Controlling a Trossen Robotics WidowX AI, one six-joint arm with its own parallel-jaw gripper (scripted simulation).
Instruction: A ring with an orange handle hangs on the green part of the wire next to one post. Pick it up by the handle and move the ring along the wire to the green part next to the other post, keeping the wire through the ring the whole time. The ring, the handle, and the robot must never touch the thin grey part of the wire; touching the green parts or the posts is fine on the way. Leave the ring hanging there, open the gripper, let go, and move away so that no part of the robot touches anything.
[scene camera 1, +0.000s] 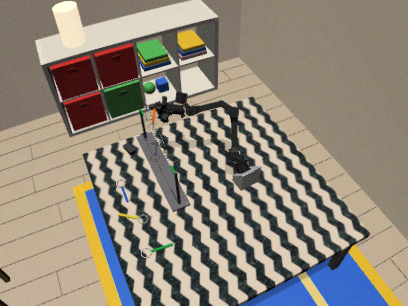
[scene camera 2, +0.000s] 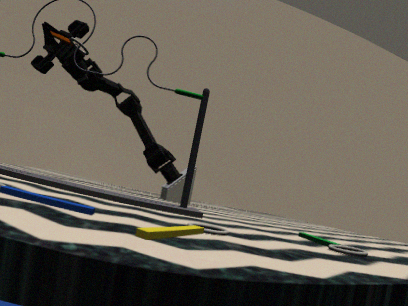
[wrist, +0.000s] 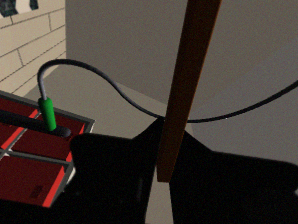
Labels:
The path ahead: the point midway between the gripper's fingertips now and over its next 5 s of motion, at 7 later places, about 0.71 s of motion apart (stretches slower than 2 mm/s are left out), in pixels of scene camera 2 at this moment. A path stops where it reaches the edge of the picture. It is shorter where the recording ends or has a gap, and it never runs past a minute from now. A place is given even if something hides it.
The gripper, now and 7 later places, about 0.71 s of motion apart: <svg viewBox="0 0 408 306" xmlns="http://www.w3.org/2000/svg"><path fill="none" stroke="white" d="M44 22L30 48L27 81L42 111L66 125L81 129L99 132L132 126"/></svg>

